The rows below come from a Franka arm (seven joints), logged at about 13 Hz.
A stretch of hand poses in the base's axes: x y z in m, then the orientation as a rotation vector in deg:
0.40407 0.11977 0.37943 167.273 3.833 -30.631
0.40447 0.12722 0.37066 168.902 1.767 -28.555
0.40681 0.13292 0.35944 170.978 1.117 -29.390
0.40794 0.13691 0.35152 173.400 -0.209 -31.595
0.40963 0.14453 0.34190 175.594 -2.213 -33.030
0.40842 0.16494 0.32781 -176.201 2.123 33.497
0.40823 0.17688 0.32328 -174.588 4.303 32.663
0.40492 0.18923 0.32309 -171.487 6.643 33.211
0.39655 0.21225 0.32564 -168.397 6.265 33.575
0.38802 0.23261 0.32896 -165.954 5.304 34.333
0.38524 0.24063 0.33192 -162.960 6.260 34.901
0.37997 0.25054 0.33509 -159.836 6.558 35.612
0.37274 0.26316 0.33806 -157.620 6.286 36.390
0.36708 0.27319 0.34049 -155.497 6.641 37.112
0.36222 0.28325 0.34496 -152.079 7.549 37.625
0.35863 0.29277 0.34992 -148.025 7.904 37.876
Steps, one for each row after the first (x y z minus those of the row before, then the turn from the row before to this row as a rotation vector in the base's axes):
0.00040 0.00745 -0.00877 0.999 -1.645 -1.460
0.00234 0.00570 -0.01122 2.070 0.303 -0.823
0.00113 0.00399 -0.00792 2.560 1.112 -1.391
0.00169 0.00762 -0.00962 2.160 0.608 -1.719
-0.00121 0.02041 -0.01409 1.924 0.198 -0.300
-0.00019 0.01194 -0.00453 1.401 -0.346 -1.713
-0.00331 0.01235 -0.00019 2.551 0.689 -2.068
-0.00837 0.02302 0.00255 2.980 0.506 -0.369
-0.00853 0.02036 0.00332 2.384 0.694 0.186
-0.00278 0.00802 0.00296 2.617 0.768 -1.192
-0.00527 0.00991 0.00317 2.820 0.852 -0.780
-0.00723 0.01262 0.00297 2.037 0.760 -0.193
-0.00566 0.01003 0.00243 1.832 0.796 -0.595
-0.00486 0.01006 0.00447 2.978 0.908 -1.299
-0.00359 0.00952 0.00496 3.726 0.761 -1.136

